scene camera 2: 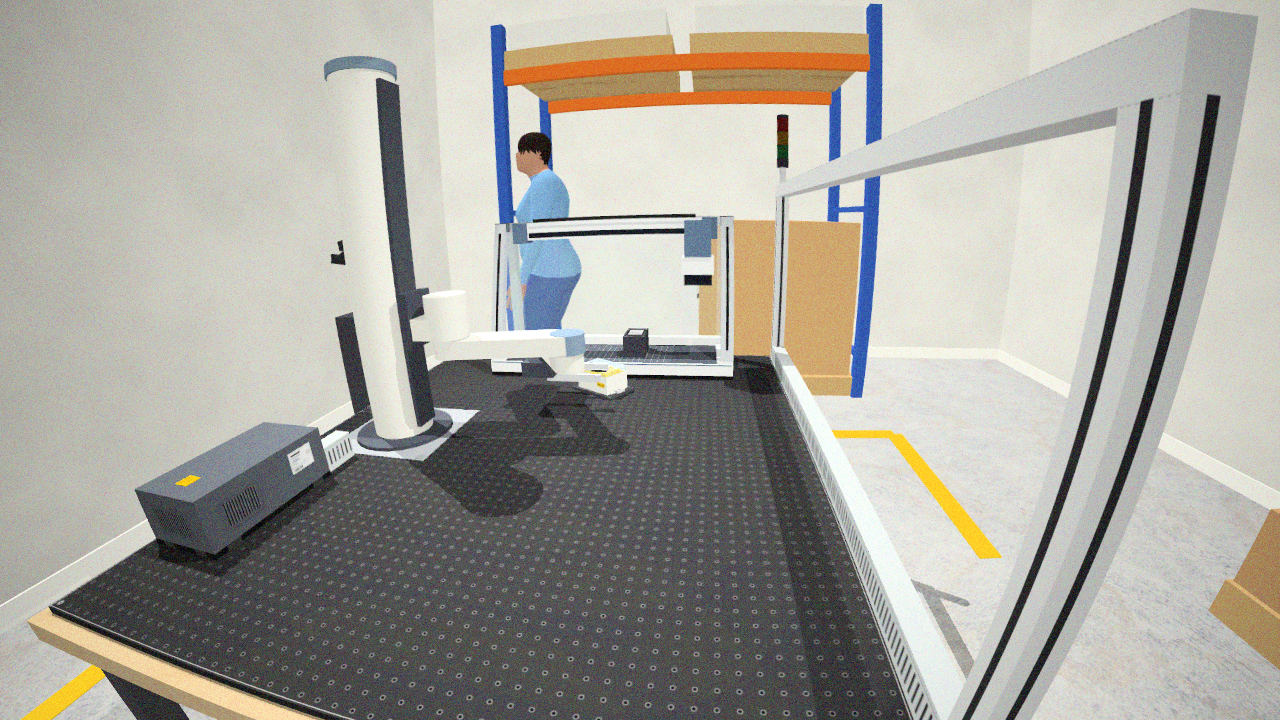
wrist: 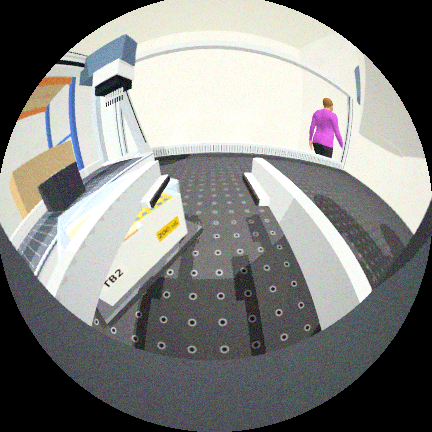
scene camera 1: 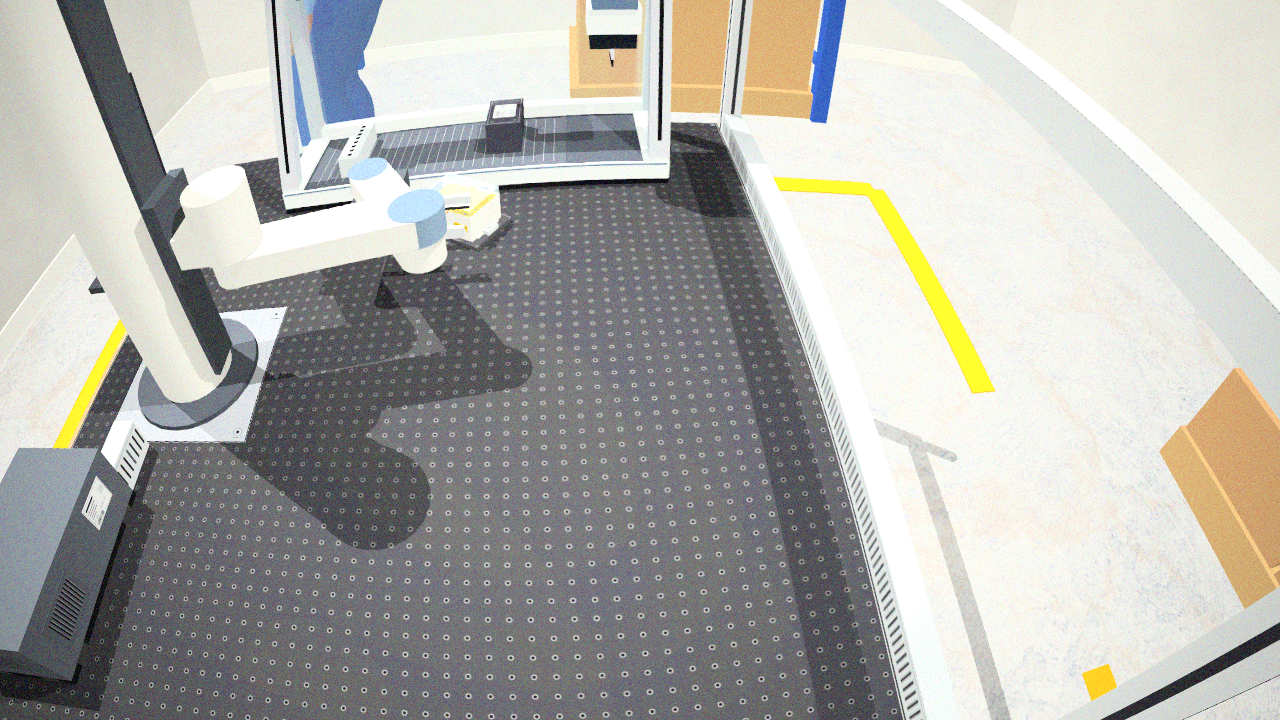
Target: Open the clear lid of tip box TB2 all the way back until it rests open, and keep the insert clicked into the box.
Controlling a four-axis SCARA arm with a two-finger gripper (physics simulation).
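Pixels of known places: gripper, fingertip midpoint: [scene camera 2: 604, 372] [wrist: 204, 167] [scene camera 1: 467, 214]; arm's base, origin of the base link: [scene camera 2: 406, 433] [scene camera 1: 200, 377].
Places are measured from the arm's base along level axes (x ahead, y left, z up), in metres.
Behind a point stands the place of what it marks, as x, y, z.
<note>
Tip box TB2 [scene camera 1: 484, 214] {0.509, 0.306, 0.055} [scene camera 2: 613, 384] {0.502, 0.295, 0.046} [wrist: 145, 250] {0.441, 0.303, 0.044} is white with a yellow "200 uL" label and sits on a dark base plate [wrist: 193, 237] {0.482, 0.265, 0.017}. Part of its yellow insert [wrist: 159, 204] {0.475, 0.291, 0.070} shows in the wrist view, seated along the rim as far as it is visible. The clear lid [wrist: 175, 186] {0.484, 0.275, 0.083} shows in part above the box; its angle is hard to tell. My gripper [wrist: 204, 167] {0.489, 0.247, 0.098} is shut to its narrow stand, with a gap between its two fingers and nothing in it. Its left finger crosses in front of the box and hides part of the lid and insert.
A gantry frame [scene camera 1: 664, 89] {0.838, 0.494, 0.207} [scene camera 2: 726, 295] {0.827, 0.511, 0.269} stands behind the box, with a dark block [scene camera 1: 504, 134] {0.533, 0.515, 0.106} [scene camera 2: 635, 340] {0.536, 0.515, 0.119} [wrist: 62, 187] {0.510, 0.515, 0.100} on its deck and a blue-grey head [wrist: 112, 57] above. A grey controller [scene camera 1: 53, 546] {-0.043, -0.408, 0.128} [scene camera 2: 237, 483] {-0.035, -0.465, 0.115} is at the near left. Rails line the table's right side.
</note>
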